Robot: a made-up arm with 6 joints. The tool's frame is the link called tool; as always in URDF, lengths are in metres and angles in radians. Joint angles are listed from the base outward.
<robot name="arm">
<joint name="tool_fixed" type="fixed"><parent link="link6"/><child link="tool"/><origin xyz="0 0 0"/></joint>
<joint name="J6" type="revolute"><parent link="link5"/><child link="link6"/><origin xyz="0.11 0 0"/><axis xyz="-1 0 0"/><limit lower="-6.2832" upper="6.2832"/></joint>
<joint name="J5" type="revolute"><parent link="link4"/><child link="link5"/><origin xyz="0.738 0 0"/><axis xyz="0 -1 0"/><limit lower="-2.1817" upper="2.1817"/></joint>
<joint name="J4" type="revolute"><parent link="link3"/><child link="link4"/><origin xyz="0 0 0.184"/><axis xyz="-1 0 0"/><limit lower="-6.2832" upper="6.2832"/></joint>
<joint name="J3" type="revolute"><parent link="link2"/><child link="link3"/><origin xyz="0 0 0.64"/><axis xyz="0 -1 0"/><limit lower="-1.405" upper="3.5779"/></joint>
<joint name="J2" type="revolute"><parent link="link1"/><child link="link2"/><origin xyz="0.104 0 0"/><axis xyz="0 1 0"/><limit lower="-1.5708" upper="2.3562"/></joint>
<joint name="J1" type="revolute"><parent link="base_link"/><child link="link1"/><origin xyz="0 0 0.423"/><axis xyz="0 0 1"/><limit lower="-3.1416" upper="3.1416"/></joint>
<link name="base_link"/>
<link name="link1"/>
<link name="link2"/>
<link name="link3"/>
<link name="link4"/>
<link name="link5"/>
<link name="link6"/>
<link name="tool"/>
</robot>
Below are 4 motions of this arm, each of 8 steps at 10 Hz.
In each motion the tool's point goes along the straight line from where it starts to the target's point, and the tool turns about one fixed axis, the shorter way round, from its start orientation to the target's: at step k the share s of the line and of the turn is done. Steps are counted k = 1, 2, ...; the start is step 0. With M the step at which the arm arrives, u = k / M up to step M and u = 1 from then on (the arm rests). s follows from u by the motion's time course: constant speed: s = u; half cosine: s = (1 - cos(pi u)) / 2; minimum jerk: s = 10 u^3 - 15 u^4 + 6 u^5.
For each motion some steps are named. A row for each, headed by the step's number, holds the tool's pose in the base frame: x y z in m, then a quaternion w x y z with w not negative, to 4 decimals.
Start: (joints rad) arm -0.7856 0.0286 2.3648 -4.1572 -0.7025 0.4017
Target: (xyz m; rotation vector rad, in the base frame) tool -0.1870 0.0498 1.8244 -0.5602 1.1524 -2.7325
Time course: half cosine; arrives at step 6
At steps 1, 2, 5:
1: -0.4527 0.3640 1.5236 0.0533 0.1710 0.0838 0.9802
2: -0.4006 0.3023 1.5826 0.0308 0.1772 -0.0094 0.9836
5: -0.2061 0.0724 1.8028 0.0537 -0.1857 0.3495 -0.9168

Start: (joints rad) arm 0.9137 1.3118 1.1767 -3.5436 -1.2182 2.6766
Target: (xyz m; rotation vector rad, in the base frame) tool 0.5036 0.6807 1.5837 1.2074 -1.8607 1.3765
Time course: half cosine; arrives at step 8
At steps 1, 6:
1: 0.9484 1.1668 0.7902 0.6906 0.5392 -0.3322 0.3492
6: 0.5713 0.7547 1.4629 0.3377 0.4719 -0.6467 0.4951

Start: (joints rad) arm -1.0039 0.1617 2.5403 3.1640 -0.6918 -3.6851
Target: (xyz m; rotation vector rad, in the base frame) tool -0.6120 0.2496 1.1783 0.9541 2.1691 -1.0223
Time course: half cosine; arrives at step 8
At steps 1, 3, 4, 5, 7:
1: -0.3130 0.4674 1.4296 0.1405 -0.4599 -0.8492 0.2183
3: -0.3971 0.4061 1.3589 0.0223 -0.4398 -0.8561 0.2704
4: -0.4566 0.3628 1.3089 0.0617 0.4210 0.8522 -0.3045
5: -0.5161 0.3195 1.2589 0.1451 0.3986 0.8409 -0.3360
7: -0.6002 0.2582 1.1882 0.2608 0.3610 0.8128 -0.3756

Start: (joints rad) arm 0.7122 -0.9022 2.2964 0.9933 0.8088 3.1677
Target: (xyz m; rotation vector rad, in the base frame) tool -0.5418 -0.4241 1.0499 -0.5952 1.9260 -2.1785
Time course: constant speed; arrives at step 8
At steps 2, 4, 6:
2: -0.8481 -0.6553 0.6722 0.1109 0.0927 0.5870 -0.7966
4: -0.7460 -0.5782 0.7981 0.1039 -0.0052 0.6133 -0.7829
6: -0.6439 -0.5012 0.9240 0.0958 -0.1030 0.6332 -0.7611

